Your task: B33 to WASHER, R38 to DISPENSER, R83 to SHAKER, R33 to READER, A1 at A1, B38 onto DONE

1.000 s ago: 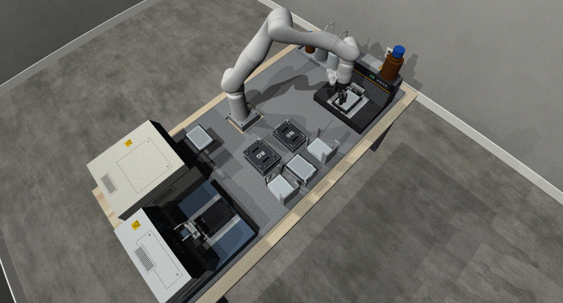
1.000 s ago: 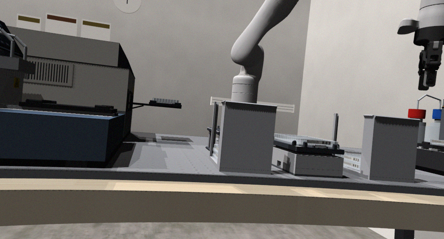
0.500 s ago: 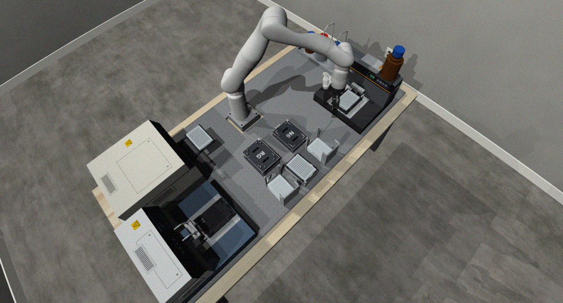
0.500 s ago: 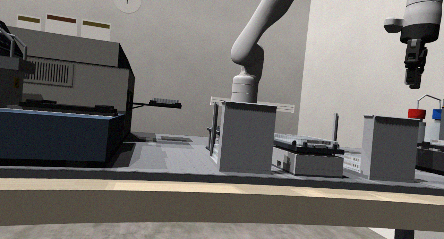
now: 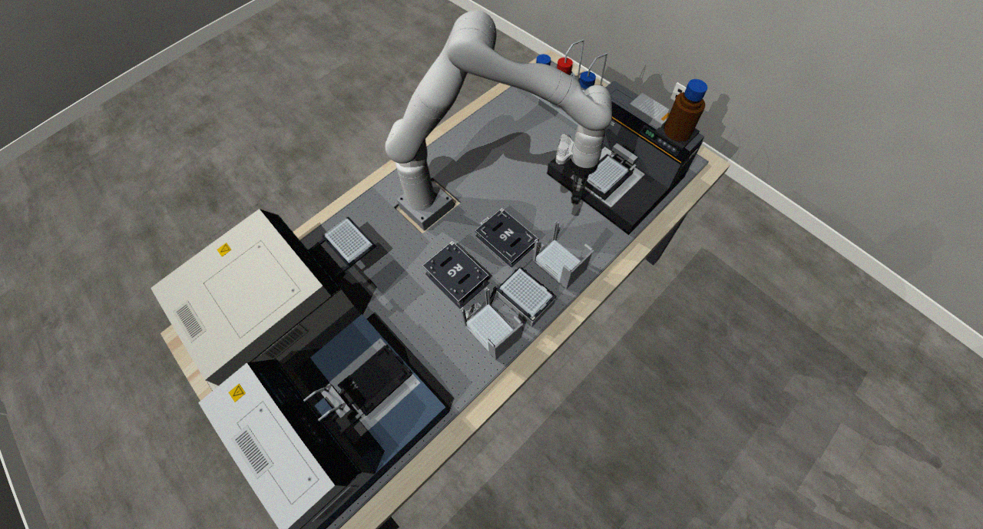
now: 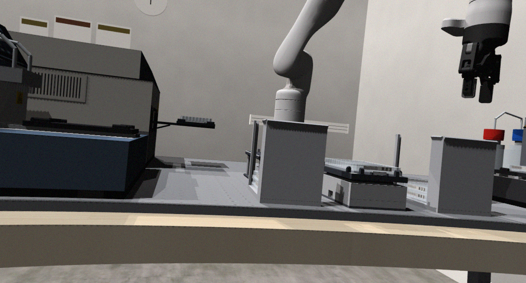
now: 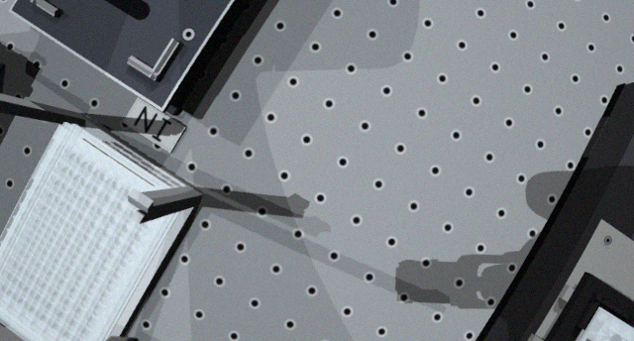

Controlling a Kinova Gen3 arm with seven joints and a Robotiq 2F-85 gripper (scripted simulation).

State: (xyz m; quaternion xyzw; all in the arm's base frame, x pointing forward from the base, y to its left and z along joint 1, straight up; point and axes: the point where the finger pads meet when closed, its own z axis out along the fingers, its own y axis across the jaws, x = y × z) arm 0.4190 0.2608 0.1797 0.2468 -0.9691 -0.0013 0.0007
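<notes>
Right now my hand is 190 mm above the plate B33, 120 mm to the left of it and 60 mm short of it. The rest, counted from my hand: plate R83: 280 mm to the right, 160 mm below, 60 mm ahead; then plate R38: 200 mm to the left, 140 mm below, 20 mm behind; then nest N6: 190 mm below, 170 mm to the right, 120 mm behind.
</notes>
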